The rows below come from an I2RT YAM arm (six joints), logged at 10 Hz.
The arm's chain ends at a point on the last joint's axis. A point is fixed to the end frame.
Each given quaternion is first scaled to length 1.
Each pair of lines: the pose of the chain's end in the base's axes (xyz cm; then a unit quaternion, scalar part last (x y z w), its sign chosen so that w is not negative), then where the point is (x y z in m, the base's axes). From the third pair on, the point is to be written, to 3 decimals.
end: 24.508 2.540 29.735 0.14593 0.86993 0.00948 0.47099
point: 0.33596 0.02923 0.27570
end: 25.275 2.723 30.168 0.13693 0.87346 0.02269 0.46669
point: 0.34332 0.03406 0.27950
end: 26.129 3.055 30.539 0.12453 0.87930 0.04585 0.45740
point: 0.351 0.042 0.282
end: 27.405 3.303 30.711 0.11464 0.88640 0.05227 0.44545
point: 0.363 0.047 0.282
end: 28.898 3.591 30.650 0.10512 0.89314 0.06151 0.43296
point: 0.377 0.053 0.279
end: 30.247 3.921 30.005 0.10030 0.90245 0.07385 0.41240
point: 0.389 0.059 0.269
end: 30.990 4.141 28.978 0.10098 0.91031 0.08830 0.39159
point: 0.394 0.063 0.256
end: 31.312 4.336 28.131 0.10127 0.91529 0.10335 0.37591
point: 0.396 0.067 0.246
